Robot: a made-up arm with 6 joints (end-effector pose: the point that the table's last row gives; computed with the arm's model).
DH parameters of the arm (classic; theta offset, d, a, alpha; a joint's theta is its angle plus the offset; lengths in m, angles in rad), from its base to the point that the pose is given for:
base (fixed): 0.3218 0 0.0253 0
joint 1: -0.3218 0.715 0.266 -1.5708
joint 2: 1.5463 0 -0.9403 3.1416
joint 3: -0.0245 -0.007 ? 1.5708
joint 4: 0 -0.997 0.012 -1.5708
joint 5: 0 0.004 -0.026 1.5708
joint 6: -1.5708 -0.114 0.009 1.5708
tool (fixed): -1.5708 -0.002 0 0
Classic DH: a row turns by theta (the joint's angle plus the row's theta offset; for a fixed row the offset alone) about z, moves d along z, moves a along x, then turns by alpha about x.
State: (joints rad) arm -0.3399 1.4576 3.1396 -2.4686 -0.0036 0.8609
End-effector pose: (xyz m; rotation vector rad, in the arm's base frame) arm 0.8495 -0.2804 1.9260 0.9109 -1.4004 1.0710
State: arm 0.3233 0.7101 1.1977 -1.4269 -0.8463 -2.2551
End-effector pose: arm 1.6526 0.6378 2.1219 -2.3327 -1.6121 -0.0795
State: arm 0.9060 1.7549 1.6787 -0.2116 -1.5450 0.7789
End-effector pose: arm 1.3639 1.7732 0.5703 -1.1104 1.2203 1.4731
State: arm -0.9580 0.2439 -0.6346 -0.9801 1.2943 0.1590
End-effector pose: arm 0.7195 -1.1145 1.0283 0.1510 -0.4693 -1.8363
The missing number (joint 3, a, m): -0.205
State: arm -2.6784 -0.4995 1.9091 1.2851 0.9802 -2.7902
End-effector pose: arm 1.0857 0.4270 2.0398 -1.1866 0.1098 -0.5448
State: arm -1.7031 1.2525 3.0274 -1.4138 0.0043 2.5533
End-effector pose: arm -0.0790 -0.7209 2.0795 -2.1949 -0.5371 -2.0802
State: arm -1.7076 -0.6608 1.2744 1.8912 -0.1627 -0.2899
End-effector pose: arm 0.1501 0.9135 2.4119 1.7997 0.2811 2.0565
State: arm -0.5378 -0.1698 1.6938 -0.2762 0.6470 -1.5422
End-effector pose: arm -0.4121 0.2475 2.5766 0.3139 -1.7731 1.7019
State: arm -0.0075 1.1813 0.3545 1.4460 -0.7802 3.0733
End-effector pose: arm 2.0472 -0.0740 0.4274 1.2374 -0.0115 -1.2364
